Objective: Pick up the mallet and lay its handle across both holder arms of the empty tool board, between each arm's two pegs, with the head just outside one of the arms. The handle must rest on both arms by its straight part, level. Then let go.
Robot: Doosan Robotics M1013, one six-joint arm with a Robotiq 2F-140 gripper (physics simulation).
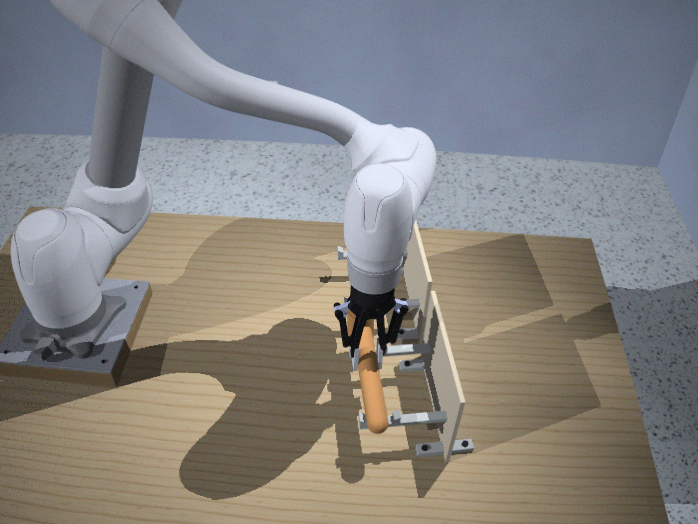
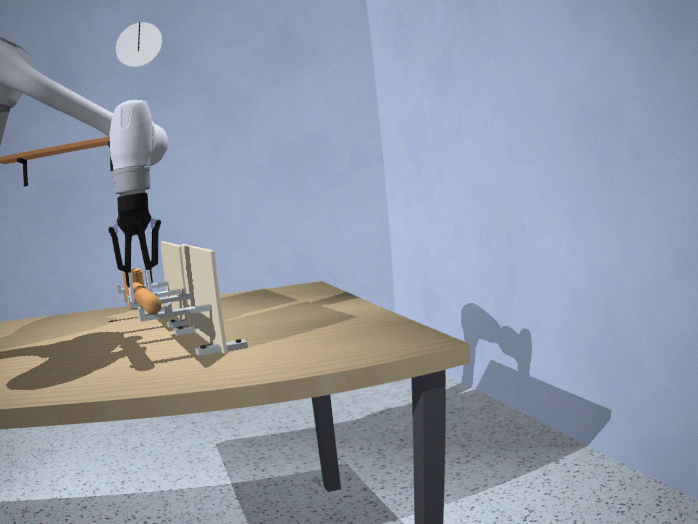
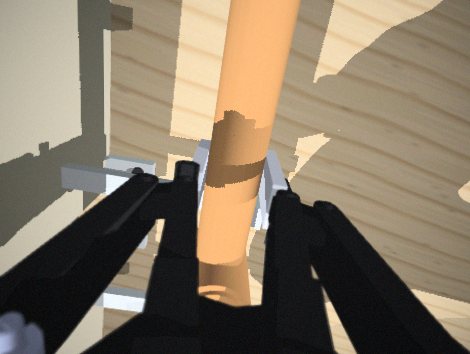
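Seen in the pictures: gripper, fingertip midpoint: (image 1: 366, 364) (image 3: 235, 162); arm's base at its link origin: (image 1: 73, 321).
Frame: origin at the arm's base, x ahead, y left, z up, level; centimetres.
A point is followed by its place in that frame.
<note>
My gripper (image 1: 367, 358) {x 66.0, y 2.9, z 5.7 cm} (image 2: 140, 284) (image 3: 235, 162) {x 66.0, y 2.9, z 5.7 cm} is shut on the orange mallet's handle, near the head. The mallet (image 1: 372, 389) {x 68.9, y -4.7, z 8.9 cm} (image 2: 147, 298) {x 70.6, y -11.2, z 8.4 cm} (image 3: 255, 65) {x 68.6, y -3.4, z 8.9 cm} lies along the face of the near tool board (image 1: 446, 389) {x 82.0, y -1.2, z 9.0 cm} (image 2: 200, 276) {x 81.0, y 1.4, z 9.9 cm} (image 3: 40, 75) {x 79.8, y 4.3, z 6.3 cm}. Its handle end is over the near holder arm (image 1: 420, 417) {x 78.4, y -5.5, z 4.7 cm} (image 2: 188, 310) {x 78.4, y -6.3, z 4.4 cm}, between the tip peg and the inner peg. The other holder arm (image 1: 411, 349) {x 73.6, y 9.9, z 4.7 cm} (image 3: 85, 178) {x 75.3, y 10.7, z 4.7 cm} runs to the fingers and passes under the handle there. The head is partly hidden behind the gripper, on the far side of that arm. I cannot tell whether the handle touches either arm.
A second upright board (image 1: 418, 259) {x 70.7, y 28.4, z 12.0 cm} (image 2: 171, 262) {x 69.9, y 30.7, z 10.2 cm} with holder arms stands just behind the near board. Bolted feet (image 1: 431, 448) {x 81.6, y -6.5, z -3.4 cm} (image 2: 208, 349) {x 81.5, y -7.6, z -3.5 cm} hold the near board on the wooden table (image 1: 535, 451) {x 101.7, y -1.4, z -4.5 cm} (image 2: 338, 360) {x 105.9, y -19.2, z -4.6 cm}. The robot base plate (image 1: 130, 304) {x 9.8, y 8.5, z -0.2 cm} is at the left.
</note>
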